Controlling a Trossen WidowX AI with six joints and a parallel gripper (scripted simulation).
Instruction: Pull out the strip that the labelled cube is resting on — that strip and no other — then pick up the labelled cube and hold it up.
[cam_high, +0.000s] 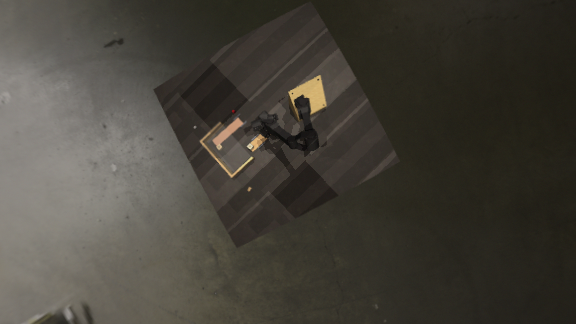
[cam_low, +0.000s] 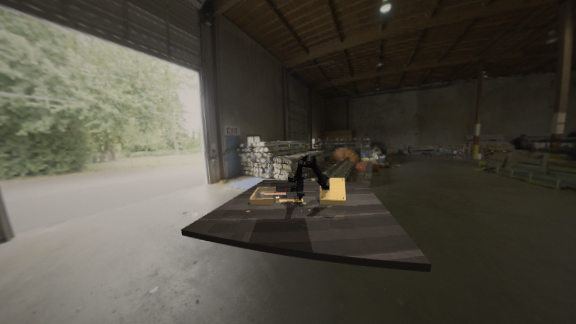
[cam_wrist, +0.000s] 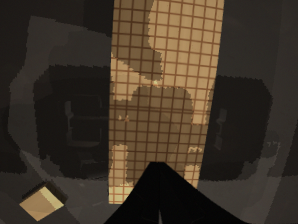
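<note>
The tan gridded strip is 90 mm ahead of my gripper tip and 20 mm to the left of it. Also, from my gripper tip: red dot (230 mm to the right, 170 mm ahead, 10 mm above).
</note>
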